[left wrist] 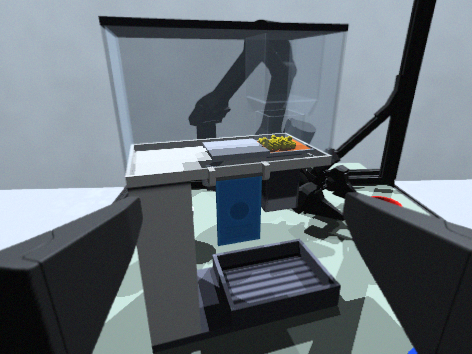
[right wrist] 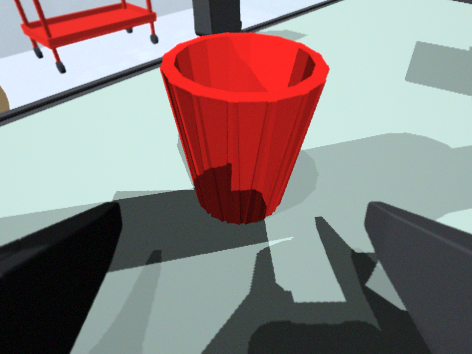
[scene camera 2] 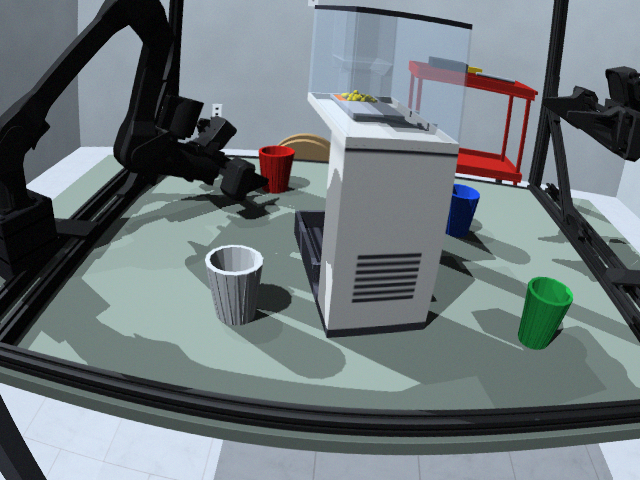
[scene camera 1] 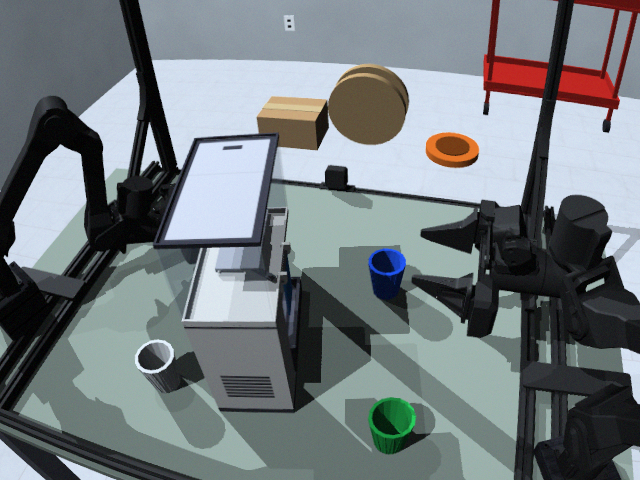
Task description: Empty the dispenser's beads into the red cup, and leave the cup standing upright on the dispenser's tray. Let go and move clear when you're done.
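Where they show: left gripper, fingertip midpoint: (left wrist: 243,205) (scene camera 2: 554,107) (scene camera 1: 416,254); right gripper, fingertip midpoint: (right wrist: 245,213); left arm's base, origin of the base link: (scene camera 1: 581,464); right arm's base, origin of the base link: (scene camera 2: 11,203) (scene camera 1: 3,285).
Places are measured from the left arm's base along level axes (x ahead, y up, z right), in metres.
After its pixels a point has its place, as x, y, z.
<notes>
The red cup (scene camera 2: 276,169) @(0.454, 0.001, 0.624) (right wrist: 245,135) @(0.476, 0.012, 0.642) stands upright on the table; its rim shows at the right in the left wrist view. My right gripper (scene camera 2: 264,182) @(0.494, -0.008, 0.636) (right wrist: 245,213) @(0.494, -0.008, 0.636) is open and empty, low and close before the cup, which is centred between its fingers in the right wrist view. The dispenser (scene camera 1: 248,366) @(0.436, 0.084, 0.206) (scene camera 2: 387,217) @(0.455, 0.101, 0.209) (left wrist: 167,260) @(0.382, 0.083, 0.227) holds yellow beads (scene camera 2: 357,96) @(0.427, 0.193, 0.369) (left wrist: 277,143) @(0.406, 0.190, 0.378) on its top, beside a grey block. A blue panel (left wrist: 239,210) @(0.366, 0.133, 0.306) hangs below its top edge, above the tray (left wrist: 287,310) @(0.358, -0.034, 0.375). My left gripper (scene camera 1: 417,256) @(0.206, 0.231, 0.231) (left wrist: 243,205) @(0.206, 0.231, 0.231) is open and empty, facing the dispenser.
A blue cup (scene camera 1: 386,273) @(0.200, 0.028, 0.396) (scene camera 2: 461,211) @(0.207, 0.003, 0.398) stands near my left gripper. A green cup (scene camera 1: 391,426) @(0.245, -0.035, 0.142) (scene camera 2: 543,315) @(0.274, 0.008, 0.106) and a white cup (scene camera 1: 157,364) @(0.606, -0.021, 0.304) (scene camera 2: 235,284) @(0.600, 0.014, 0.254) stand on either side of the dispenser. A clear, dark-rimmed guard rises above the dispenser's top.
</notes>
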